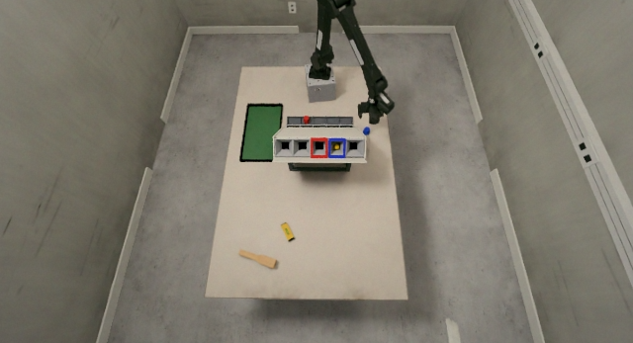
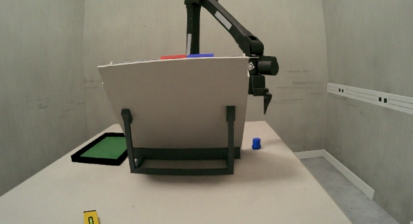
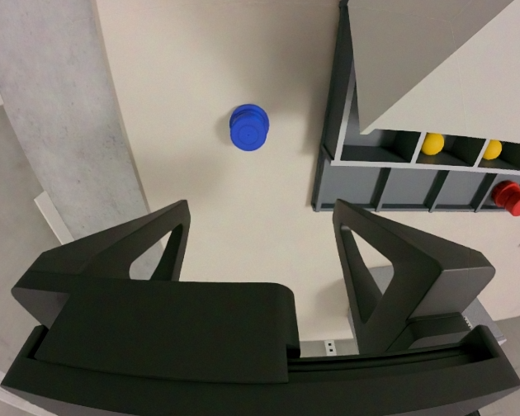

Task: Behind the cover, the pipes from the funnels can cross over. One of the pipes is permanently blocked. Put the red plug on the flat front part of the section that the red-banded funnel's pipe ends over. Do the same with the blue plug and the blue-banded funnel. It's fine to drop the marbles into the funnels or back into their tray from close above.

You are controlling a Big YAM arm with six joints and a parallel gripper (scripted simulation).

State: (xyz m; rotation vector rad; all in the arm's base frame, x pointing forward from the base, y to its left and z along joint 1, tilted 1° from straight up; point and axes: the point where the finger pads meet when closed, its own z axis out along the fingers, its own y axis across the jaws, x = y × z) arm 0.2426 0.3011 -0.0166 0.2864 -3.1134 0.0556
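Right now the blue plug is 1 cm ahead of my hand, 1 cm to the left of it and 12 cm below it. From my hand the other things lie so: blue band: 31 cm ahead, 13 cm to the right, 18 cm above; then red plug: 34 cm to the right, 12 cm below; then cover: 17 cm ahead, 23 cm to the right, 7 cm above.
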